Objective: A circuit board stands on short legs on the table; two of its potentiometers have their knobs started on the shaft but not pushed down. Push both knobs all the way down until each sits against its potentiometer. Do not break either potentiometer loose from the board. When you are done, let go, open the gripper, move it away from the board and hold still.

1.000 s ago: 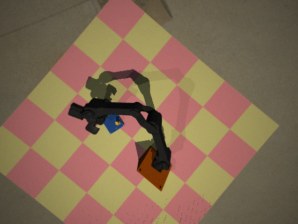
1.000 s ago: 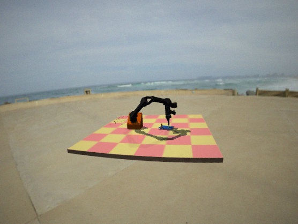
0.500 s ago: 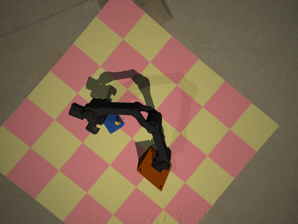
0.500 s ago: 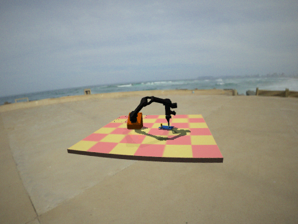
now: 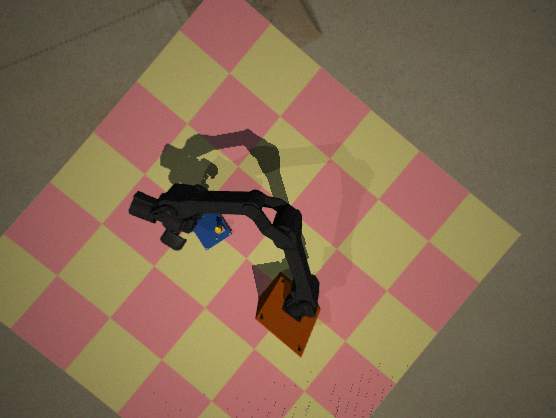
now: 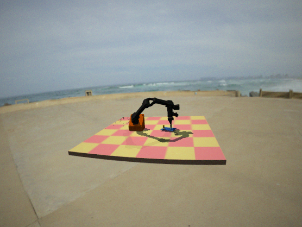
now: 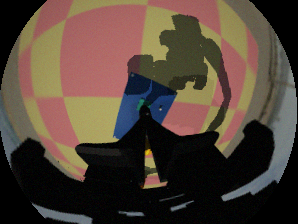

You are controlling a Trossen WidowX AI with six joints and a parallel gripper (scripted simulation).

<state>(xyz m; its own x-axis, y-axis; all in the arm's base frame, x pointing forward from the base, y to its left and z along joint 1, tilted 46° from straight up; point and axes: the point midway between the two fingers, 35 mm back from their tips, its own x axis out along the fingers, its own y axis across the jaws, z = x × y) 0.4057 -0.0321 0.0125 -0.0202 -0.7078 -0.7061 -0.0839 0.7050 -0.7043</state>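
The dark knob is 1 cm below my gripper tip. Also, from my gripper tip: yellow knob 8 cm behind, 2 cm below, 1 cm to the right.
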